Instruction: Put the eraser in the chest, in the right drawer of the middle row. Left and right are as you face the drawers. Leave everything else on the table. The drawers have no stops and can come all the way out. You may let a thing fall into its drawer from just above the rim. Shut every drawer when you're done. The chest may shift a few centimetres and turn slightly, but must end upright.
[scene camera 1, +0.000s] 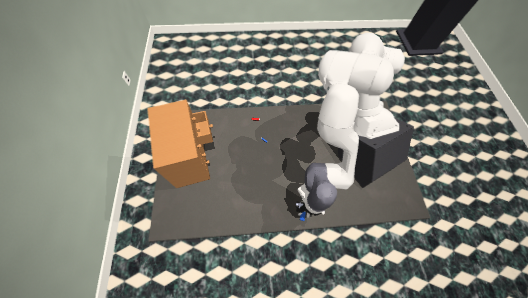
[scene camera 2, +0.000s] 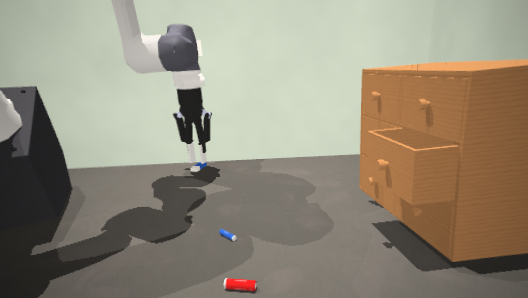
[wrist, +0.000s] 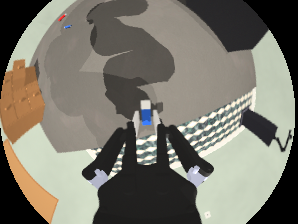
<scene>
The pictures show: my gripper and an orange chest.
My gripper is seen too in the wrist view.
</scene>
